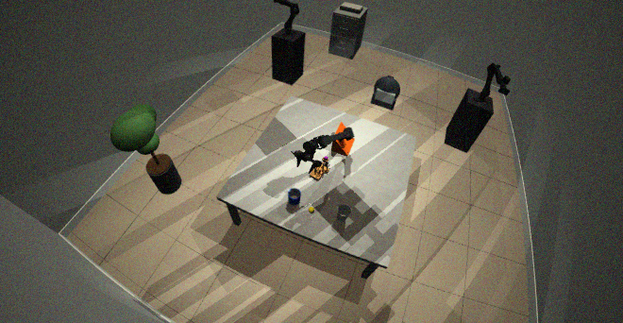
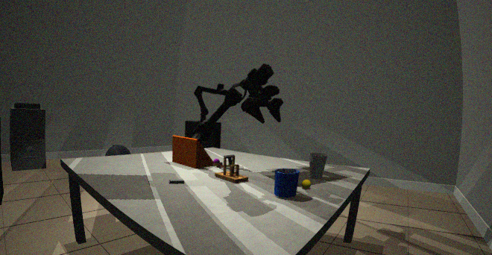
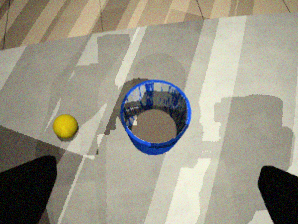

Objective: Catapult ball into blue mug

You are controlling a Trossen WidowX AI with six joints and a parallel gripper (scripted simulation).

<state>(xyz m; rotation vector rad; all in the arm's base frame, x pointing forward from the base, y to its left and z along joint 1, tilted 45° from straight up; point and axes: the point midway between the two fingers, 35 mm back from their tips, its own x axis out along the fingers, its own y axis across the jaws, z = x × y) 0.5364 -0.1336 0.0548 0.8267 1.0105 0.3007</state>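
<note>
Now: the purple ball 33 cm behind my gripper tip, 21 cm below it and 4 cm to the left of it. From my gripper tip the other things lie so: yellow ball: 25 cm below, 13 cm to the left, 11 cm ahead; blue mug: 24 cm below, 9 cm ahead, 1 cm to the right; wooden catapult: 26 cm behind, 22 cm below, 5 cm to the left.
</note>
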